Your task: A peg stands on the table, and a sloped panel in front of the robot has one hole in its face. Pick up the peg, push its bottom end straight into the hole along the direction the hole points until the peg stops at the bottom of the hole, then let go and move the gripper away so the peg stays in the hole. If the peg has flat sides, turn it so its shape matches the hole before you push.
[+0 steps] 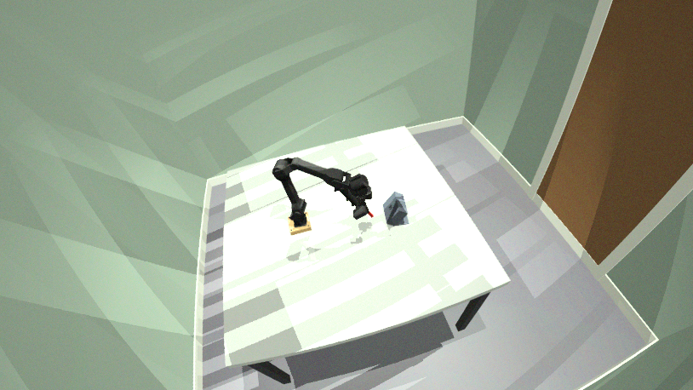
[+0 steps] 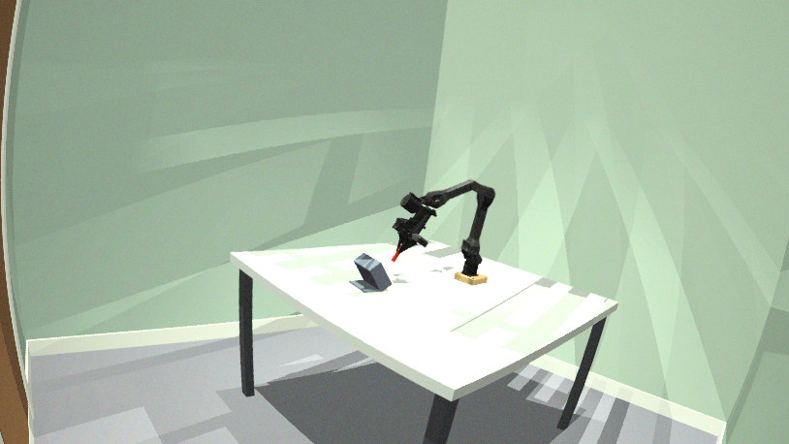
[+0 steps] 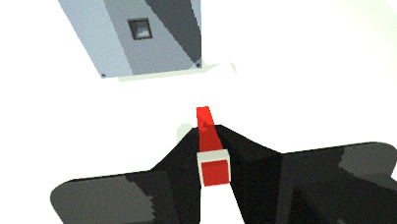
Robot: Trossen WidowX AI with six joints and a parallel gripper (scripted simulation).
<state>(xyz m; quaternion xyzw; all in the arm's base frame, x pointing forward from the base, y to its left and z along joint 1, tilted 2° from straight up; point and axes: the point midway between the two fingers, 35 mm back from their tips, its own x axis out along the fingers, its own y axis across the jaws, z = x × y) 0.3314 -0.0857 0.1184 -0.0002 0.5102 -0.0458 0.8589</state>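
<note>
The sloped panel is 140 mm ahead of my gripper tip, 60 mm below it and 40 mm to the left of it. Round my gripper tip: red square peg 10 mm behind, 10 mm above.
</note>
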